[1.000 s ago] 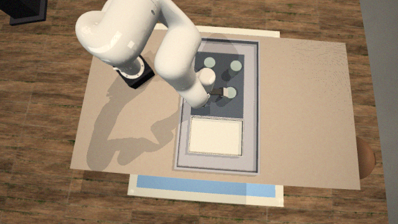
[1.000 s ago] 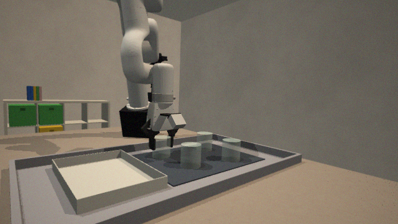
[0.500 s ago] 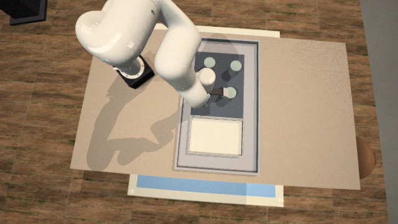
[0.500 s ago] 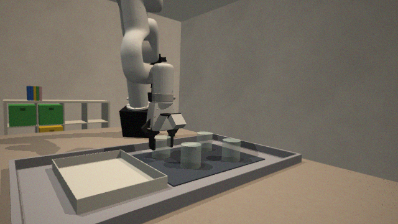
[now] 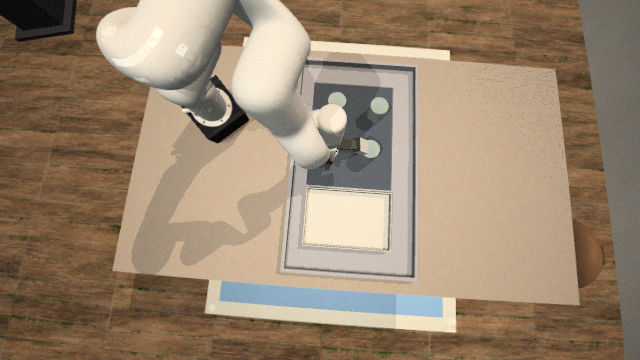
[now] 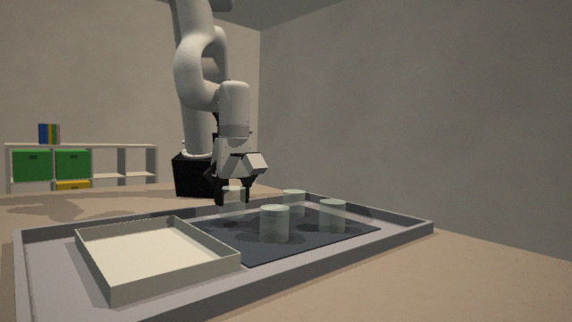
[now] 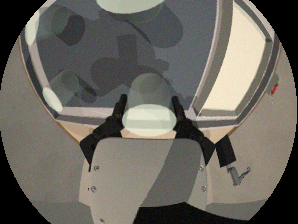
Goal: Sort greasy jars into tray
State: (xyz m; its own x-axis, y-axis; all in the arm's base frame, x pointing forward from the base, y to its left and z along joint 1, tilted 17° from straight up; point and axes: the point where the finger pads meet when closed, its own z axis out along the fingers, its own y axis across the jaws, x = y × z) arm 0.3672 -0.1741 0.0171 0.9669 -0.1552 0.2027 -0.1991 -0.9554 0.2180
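The cream tray is 40 mm ahead of my hand, 240 mm to the right of it and 60 mm below it. Round my hand: dark drying mat (100 mm ahead, 80 mm to the left, 70 mm below); rimmed steel table top (100 mm ahead, 30 mm to the right, 70 mm below).
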